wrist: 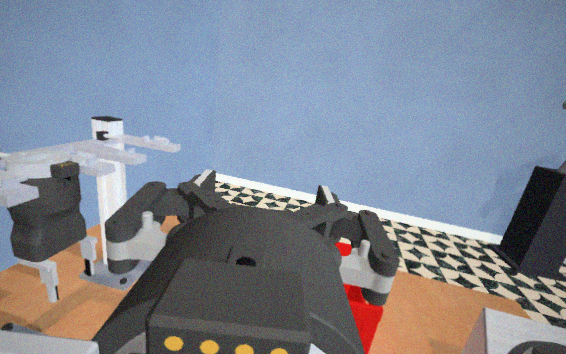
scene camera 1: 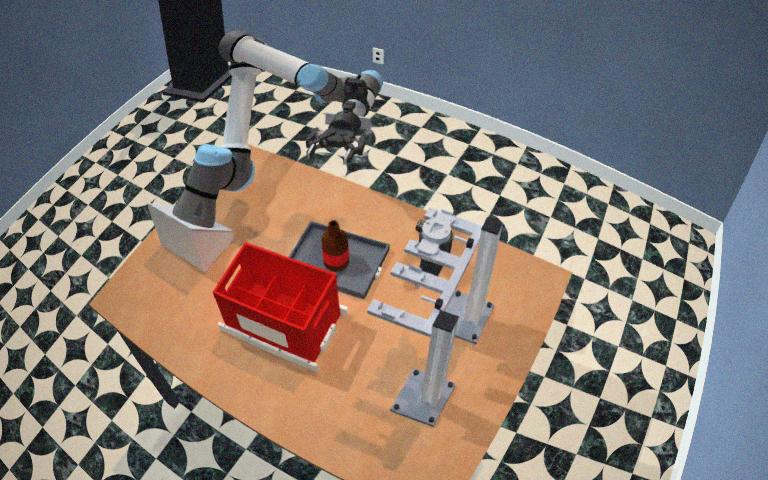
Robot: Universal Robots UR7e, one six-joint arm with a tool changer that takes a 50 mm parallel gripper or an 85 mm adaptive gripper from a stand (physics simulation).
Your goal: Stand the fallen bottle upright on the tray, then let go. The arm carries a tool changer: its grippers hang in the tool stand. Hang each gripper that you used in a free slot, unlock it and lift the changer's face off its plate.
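Frame: origin at the arm's base, x back, y left, z down, level; metres.
Where they show: hand, tool point: point(scene camera 1: 349, 117); arm's base, link origin: point(scene camera 1: 192, 219).
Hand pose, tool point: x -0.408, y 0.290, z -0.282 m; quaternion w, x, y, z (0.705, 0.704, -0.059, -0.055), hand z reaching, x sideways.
Things, the pixels of their top centre, and the offset from my tool point. "*": a spot on its surface instead.
- brown bottle, top centre: point(scene camera 1: 333, 223) dx -0.026, dy -0.160, dz +0.241 m
- dark grey tray, surface spot: point(scene camera 1: 362, 274) * dx -0.114, dy -0.171, dz +0.396 m
- red crate, top centre: point(wrist: 301, 259) point(scene camera 1: 271, 283) dx +0.015, dy -0.416, dz +0.226 m
- stand's front post, surface spot: point(scene camera 1: 438, 362) * dx -0.450, dy -0.492, dz +0.158 m
The brown bottle point(scene camera 1: 335, 240) with a red label stands upright on the dark grey tray point(scene camera 1: 362, 274). My gripper point(scene camera 1: 333, 153) point(wrist: 266, 185), the dark adaptive one, is on the arm. It is open and empty, high above and behind the tray, apart from the bottle. The tool stand point(scene camera 1: 484, 274) point(wrist: 112, 200) is at the right of the table. The parallel gripper point(scene camera 1: 434, 234) point(wrist: 47, 220) hangs at the stand's far end. The stand's nearer arms hold no gripper. The bottle does not show in the wrist view.
A red crate point(scene camera 1: 263, 325) point(wrist: 369, 320) with compartments stands in front of the tray, with white strips point(scene camera 1: 266, 346) along its base. The stand's front post point(scene camera 1: 438, 362) rises from a base plate near the table's right side. A dark column point(scene camera 1: 193, 45) point(wrist: 535, 220) stands behind the table.
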